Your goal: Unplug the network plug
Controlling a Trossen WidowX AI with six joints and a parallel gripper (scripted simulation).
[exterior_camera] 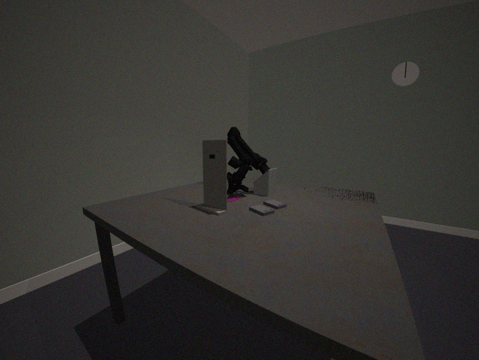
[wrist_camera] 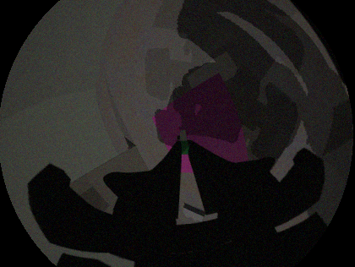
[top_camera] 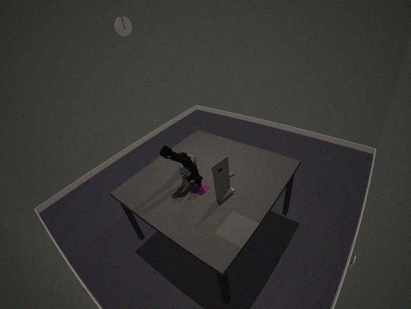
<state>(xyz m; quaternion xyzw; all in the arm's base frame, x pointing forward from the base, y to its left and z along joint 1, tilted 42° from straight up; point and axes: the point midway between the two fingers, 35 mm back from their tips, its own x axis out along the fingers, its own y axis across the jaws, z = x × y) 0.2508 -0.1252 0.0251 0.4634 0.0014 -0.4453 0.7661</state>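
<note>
The magenta marked square is 10 mm behind my gripper tip, 10 mm to the left of it and 20 mm below it. Round my gripper tip: upright panel 200 mm ahead, 70 mm to the left, 140 mm above.
</note>
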